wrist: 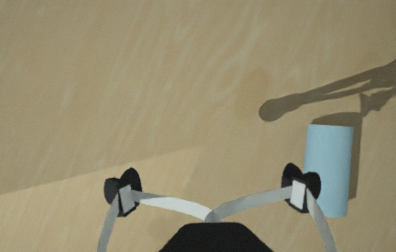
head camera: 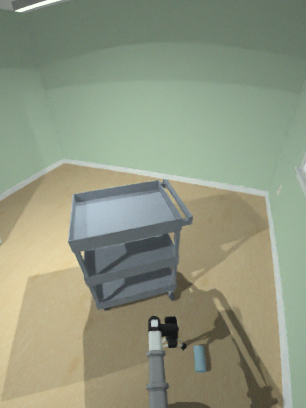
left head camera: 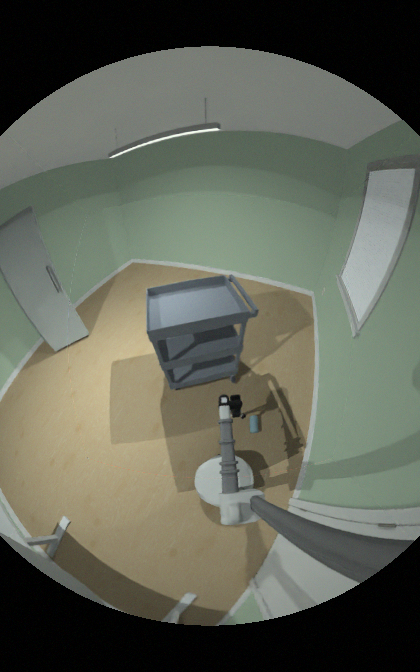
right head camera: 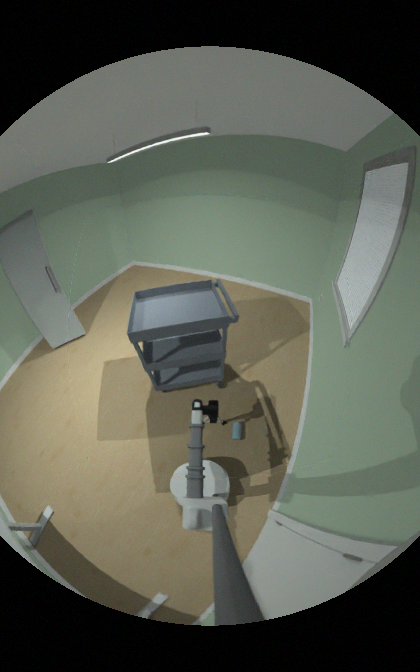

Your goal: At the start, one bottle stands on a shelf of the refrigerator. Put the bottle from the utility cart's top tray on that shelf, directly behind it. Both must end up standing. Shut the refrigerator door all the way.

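Frame: origin at the robot's base, x left, y back, z up, level; metres.
Seen in the pictures: gripper, between the fingertips: [wrist: 210,181] [head camera: 170,348] [left head camera: 232,417] [right head camera: 212,423].
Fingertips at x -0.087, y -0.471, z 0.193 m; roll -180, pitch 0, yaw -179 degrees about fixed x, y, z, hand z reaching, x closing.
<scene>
Offsets run from my fingertips to a thing's top centre. "spot": to the spot under its first point.
A light blue bottle {dx -0.198, dy +0.021, dz -0.151 m} [head camera: 200,359] [left head camera: 254,424] [right head camera: 237,431] [wrist: 335,160] lies on its side on the floor, right of my gripper in the head views. My gripper [head camera: 174,345] [right head camera: 215,421] [wrist: 210,181] is open, with nothing between its fingers, and points down above the floor. In the wrist view its right fingertip overlaps the bottle's left edge. No bottle shows on the utility cart's top tray {spot: dx +0.254, dy -0.574, dz +0.572 m} [head camera: 122,215] [left head camera: 195,305] [right head camera: 177,310]. A tall grey body with a handle, which looks like the refrigerator [left head camera: 35,285] [right head camera: 32,285], stands at the far left; its inside is hidden.
The grey three-tier cart stands ahead of the arm, its push handle {spot: dx -0.093, dy -0.606, dz +0.630 m} [head camera: 177,202] on the right. My round white base [left head camera: 207,480] [right head camera: 187,482] is behind the gripper. A green wall rises right of the bottle. Pale legs [left head camera: 59,537] [right head camera: 41,526] of some furniture show at the lower left.
</scene>
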